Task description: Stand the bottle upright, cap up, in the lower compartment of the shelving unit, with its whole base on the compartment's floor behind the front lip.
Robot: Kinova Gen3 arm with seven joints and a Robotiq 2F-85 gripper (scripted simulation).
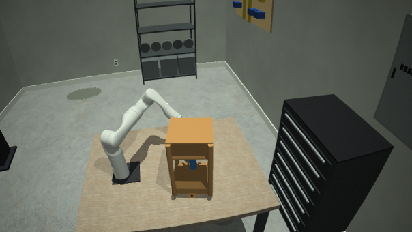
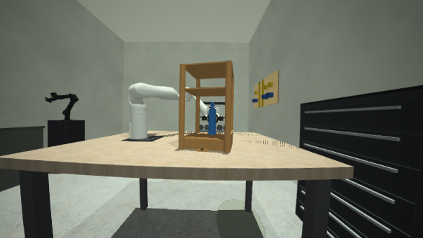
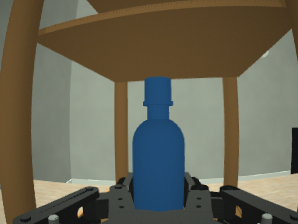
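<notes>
My gripper is now 30 mm below the blue bottle. Round my hand: wooden shelving unit 60 mm to the right, 50 mm above, 20 mm behind.
</notes>
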